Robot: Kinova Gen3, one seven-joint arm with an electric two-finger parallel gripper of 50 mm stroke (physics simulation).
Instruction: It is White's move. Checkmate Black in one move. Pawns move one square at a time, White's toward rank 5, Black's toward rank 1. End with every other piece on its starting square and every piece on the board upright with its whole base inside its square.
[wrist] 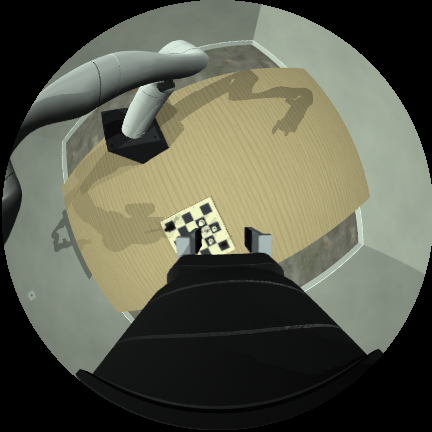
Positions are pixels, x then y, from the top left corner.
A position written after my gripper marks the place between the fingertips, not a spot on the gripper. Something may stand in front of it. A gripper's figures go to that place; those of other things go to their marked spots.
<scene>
My gripper point(222, 236): 18 cm from the lens. A chessboard point(185, 220) is 59 cm from the lens.
</scene>
